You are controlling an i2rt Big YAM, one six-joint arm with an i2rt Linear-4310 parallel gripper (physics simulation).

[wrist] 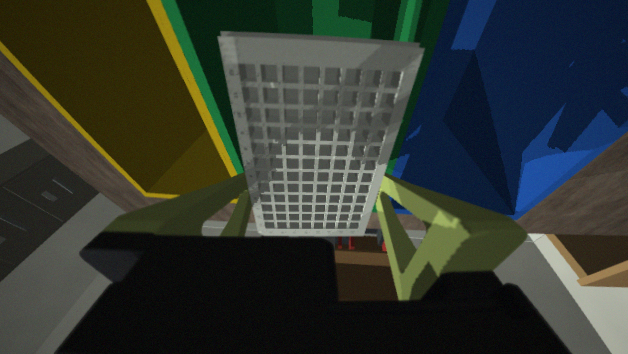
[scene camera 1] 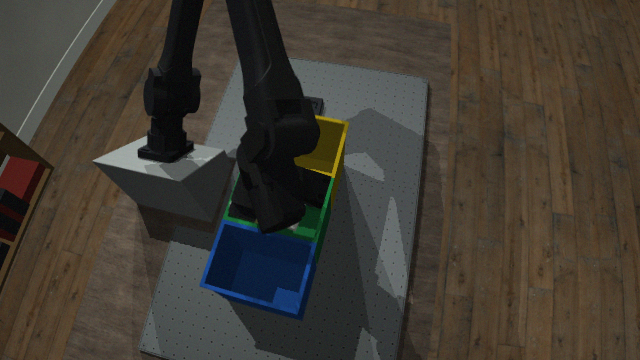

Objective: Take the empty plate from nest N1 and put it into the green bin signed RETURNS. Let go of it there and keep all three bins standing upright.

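My gripper is shut on the pale grey plate, its yellow-green fingers against both long sides. The plate's wells look empty. In the scene view the arm hides nearly all of the plate. The gripper is over the green bin, and the plate overlaps that bin's opening in the wrist view, its near end towards the bin's edge. How high the plate is above the rim I cannot tell. The bin stands upright; its sign does not show. Nest N1 cannot be made out.
The upright yellow bin and upright blue bin stand on either side, close against the green one. All are on a grey perforated board. A pale block under a black arm part stands beside them. A bookshelf is at the far left.
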